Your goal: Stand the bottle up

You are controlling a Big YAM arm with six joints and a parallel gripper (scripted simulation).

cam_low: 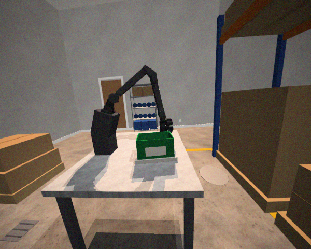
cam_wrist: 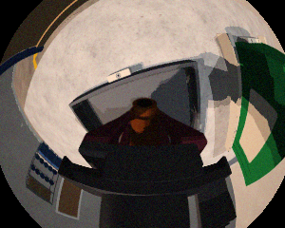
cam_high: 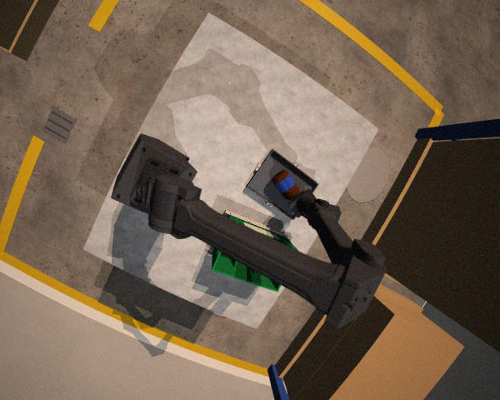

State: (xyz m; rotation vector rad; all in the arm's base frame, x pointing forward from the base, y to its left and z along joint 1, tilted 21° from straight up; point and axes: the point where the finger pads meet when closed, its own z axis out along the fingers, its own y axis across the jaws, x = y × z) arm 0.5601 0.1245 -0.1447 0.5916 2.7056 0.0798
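My hand is 50 mm past the brown bottle and 20 mm to the right of it. Also, from my hand: green crate: 80 mm behind, 270 mm to the right, 40 mm above; then grey tray: 70 mm behind, 30 mm to the left, 30 mm below.
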